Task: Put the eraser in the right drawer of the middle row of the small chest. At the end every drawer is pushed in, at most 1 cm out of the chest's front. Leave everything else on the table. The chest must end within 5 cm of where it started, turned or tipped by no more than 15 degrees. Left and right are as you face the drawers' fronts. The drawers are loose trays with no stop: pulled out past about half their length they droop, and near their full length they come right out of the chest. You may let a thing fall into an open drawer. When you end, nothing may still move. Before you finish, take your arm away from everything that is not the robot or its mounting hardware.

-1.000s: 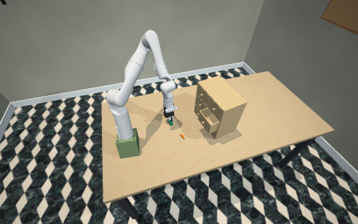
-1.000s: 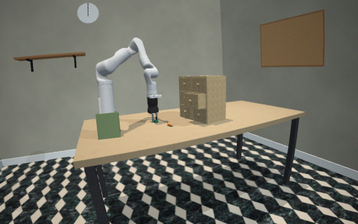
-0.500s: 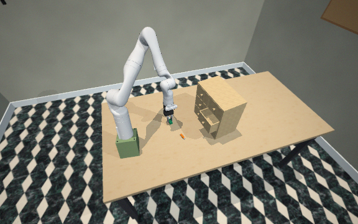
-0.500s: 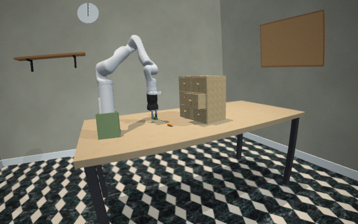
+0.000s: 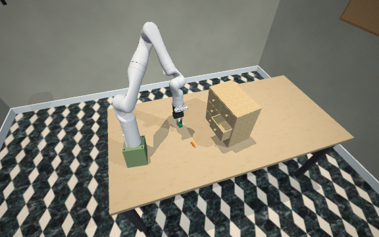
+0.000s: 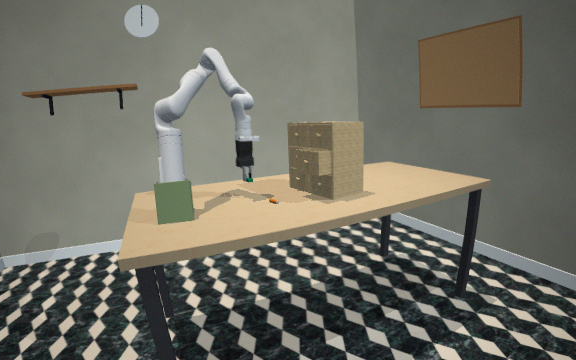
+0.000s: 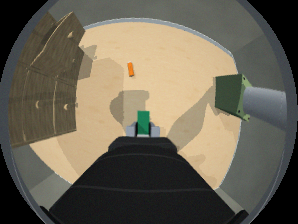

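The small orange object is 7 cm ahead of my hand, 15 cm to the right of it and 8 cm below it. From my hand the other things lie so: green eraser (1 cm to the left, 1 cm below).
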